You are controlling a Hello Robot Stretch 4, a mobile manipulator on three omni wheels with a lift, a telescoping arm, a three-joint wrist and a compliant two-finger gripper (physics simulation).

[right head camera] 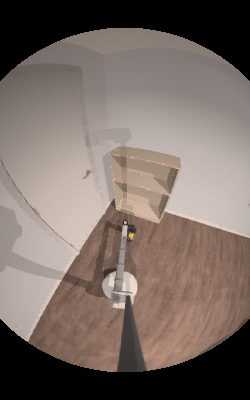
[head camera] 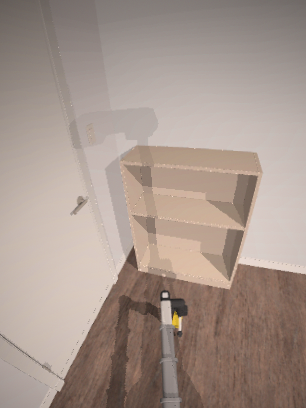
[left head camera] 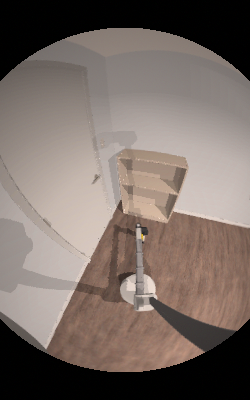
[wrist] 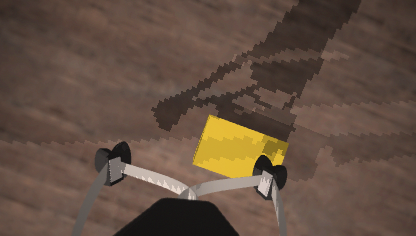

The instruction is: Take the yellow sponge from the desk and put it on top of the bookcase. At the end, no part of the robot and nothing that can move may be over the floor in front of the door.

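Frame: origin at the robot's base, x ahead, y right, z down, level; millimetres.
Where they show: gripper, fingertip midpoint: (left head camera: 142, 238) (wrist: 193, 162).
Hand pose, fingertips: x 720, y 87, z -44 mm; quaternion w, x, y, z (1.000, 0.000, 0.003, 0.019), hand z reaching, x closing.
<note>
Each offset is from my fingertips to the centre of the thing. "spot": to the spot under its first point.
The yellow sponge @(dx +56, dy -8, dz +49 mm) (wrist: 230, 145) (head camera: 175, 320) (left head camera: 142, 238) (right head camera: 131, 235) lies flat on the wooden floor below my gripper. My gripper (wrist: 193, 162) is open and empty, pointing down above the floor. In the wrist view its right fingertip overlaps the sponge's lower right part, and its left fingertip is well left of the sponge. In the head view the arm and wrist partly hide the sponge. The bookcase @(spot: dx +490, dy +117, dz -989 mm) (head camera: 192, 159) (left head camera: 152, 156) (right head camera: 145, 154) stands against the wall beyond the gripper, with a bare top and two open compartments. The desk does not show.
The closed door (head camera: 40, 200) (left head camera: 55, 150) (right head camera: 45, 150) is on the left, with the lever handle @(spot: dx +274, dy -523, dz -862 mm) (head camera: 79, 205) near the bookcase side. My round white base (left head camera: 131, 289) (right head camera: 120, 284) is behind the gripper. Walls meet in the corner left of the bookcase.
</note>
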